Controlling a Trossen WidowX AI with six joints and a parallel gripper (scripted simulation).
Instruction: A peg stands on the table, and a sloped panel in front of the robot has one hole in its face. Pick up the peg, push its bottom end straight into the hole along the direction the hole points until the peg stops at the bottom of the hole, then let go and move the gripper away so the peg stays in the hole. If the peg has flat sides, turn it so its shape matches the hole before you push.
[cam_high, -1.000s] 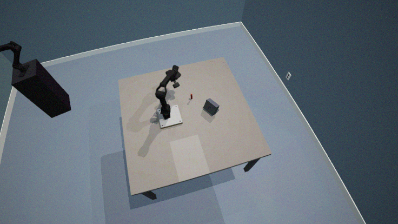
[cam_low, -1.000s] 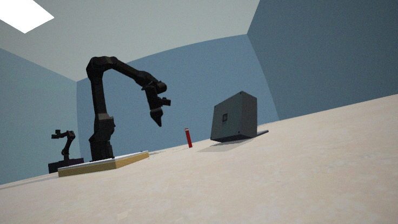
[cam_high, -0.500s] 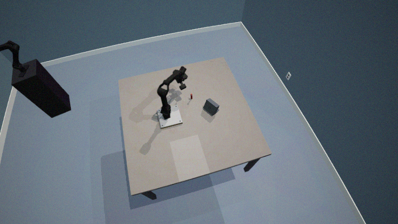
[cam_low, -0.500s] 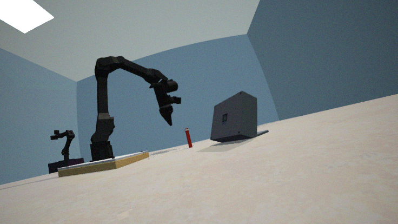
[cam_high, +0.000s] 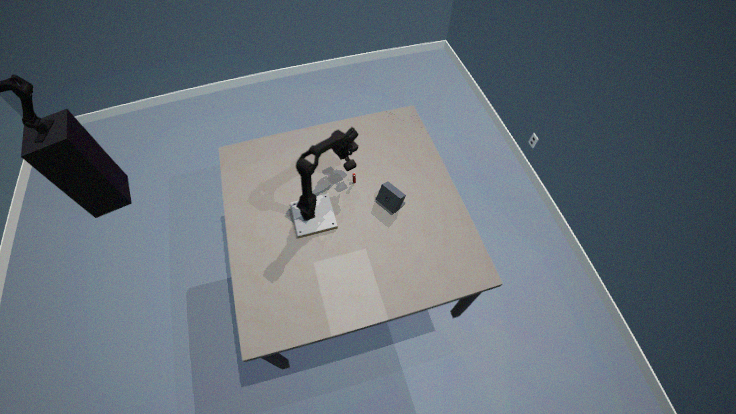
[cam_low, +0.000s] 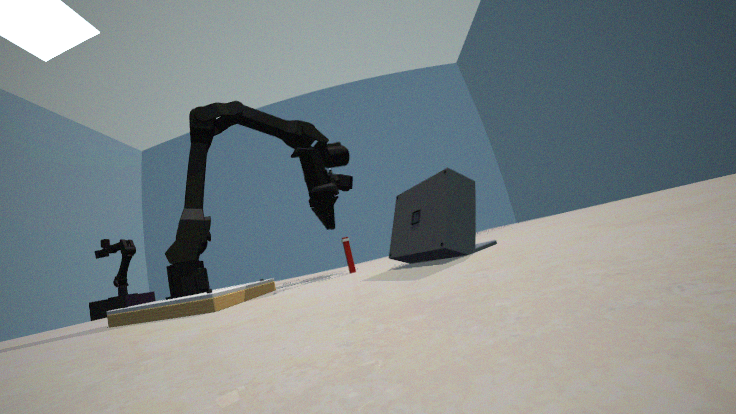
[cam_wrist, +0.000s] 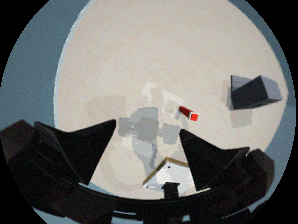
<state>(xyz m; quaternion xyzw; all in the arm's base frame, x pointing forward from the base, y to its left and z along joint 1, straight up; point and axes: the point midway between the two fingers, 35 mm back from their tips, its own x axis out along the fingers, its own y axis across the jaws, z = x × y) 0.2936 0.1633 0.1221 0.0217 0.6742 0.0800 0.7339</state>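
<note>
Now: the red peg 20 mm ahead of my gripper tip, 70 mm to the right of it and 60 mm below it. From my gripper tip the other things lie so: sloped panel: 140 mm ahead, 290 mm to the right, 60 mm below.
</note>
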